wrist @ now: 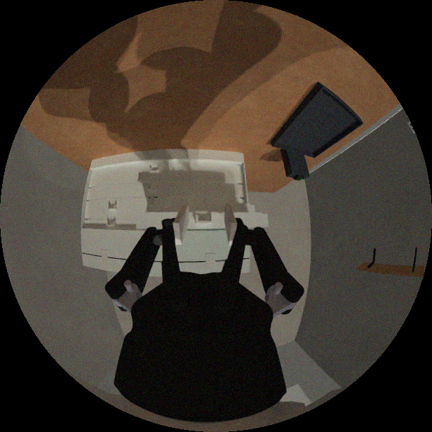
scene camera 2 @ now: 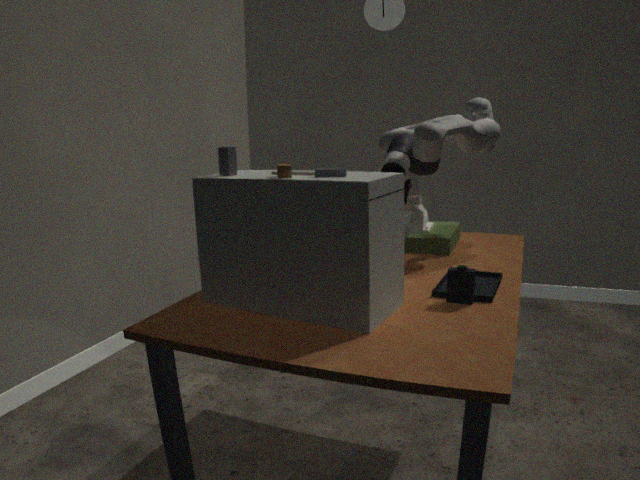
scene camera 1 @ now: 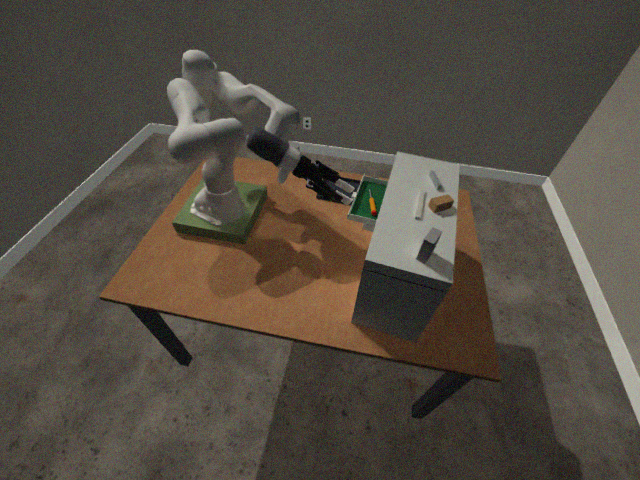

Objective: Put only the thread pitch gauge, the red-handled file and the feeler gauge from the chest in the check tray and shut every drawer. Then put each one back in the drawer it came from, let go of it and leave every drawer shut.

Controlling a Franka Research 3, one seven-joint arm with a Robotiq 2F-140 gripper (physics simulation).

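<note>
My gripper (scene camera 1: 350, 194) (wrist: 206, 212) is partly open, with nothing held; its fingertips stand on either side of the handle (wrist: 202, 216) of an open drawer (scene camera 1: 357, 218) (wrist: 258, 219). That green-lined drawer sticks out of the grey chest (scene camera 1: 400, 302) (scene camera 2: 289, 248) (wrist: 100, 245) and holds a tool with an orange handle, a red end and a thin shaft (scene camera 1: 372, 204). The dark check tray (scene camera 2: 488, 286) (wrist: 320, 120) lies on the table; no tool shows in it in the wrist view. The thread pitch gauge, red-handled file and feeler gauge cannot be made out.
A black box (scene camera 2: 460, 285) (wrist: 296, 164) stands beside the tray. On the chest top are a dark grey block (scene camera 1: 429, 244) (scene camera 2: 227, 161), a brown block (scene camera 1: 440, 203) (scene camera 2: 284, 171), a white bar (scene camera 1: 420, 205) and a grey bar (scene camera 1: 435, 179) (scene camera 2: 330, 172).
</note>
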